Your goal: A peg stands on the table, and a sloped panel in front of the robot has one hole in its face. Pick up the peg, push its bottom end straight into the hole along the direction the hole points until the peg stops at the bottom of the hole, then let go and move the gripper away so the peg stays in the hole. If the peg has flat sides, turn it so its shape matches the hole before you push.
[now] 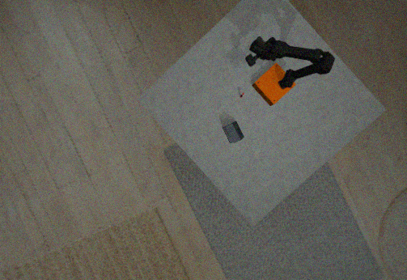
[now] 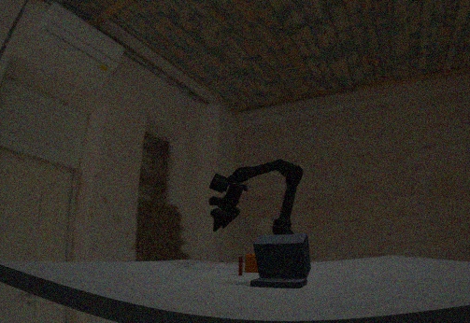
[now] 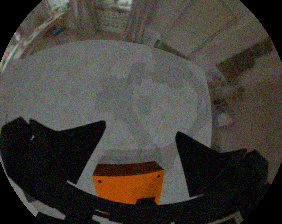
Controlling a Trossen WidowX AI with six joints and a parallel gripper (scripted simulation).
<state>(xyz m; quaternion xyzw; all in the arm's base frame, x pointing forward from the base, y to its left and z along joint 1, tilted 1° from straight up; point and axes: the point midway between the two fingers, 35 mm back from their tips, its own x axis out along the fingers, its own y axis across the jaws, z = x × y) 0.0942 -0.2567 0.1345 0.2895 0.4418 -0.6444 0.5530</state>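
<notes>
Now: the red peg 190 mm ahead of my gripper tip, 170 mm to the left of it and 120 mm below it. The rest, counted from my gripper tip: grey sloped panel block: 390 mm ahead, 350 mm to the left, 100 mm below.
</notes>
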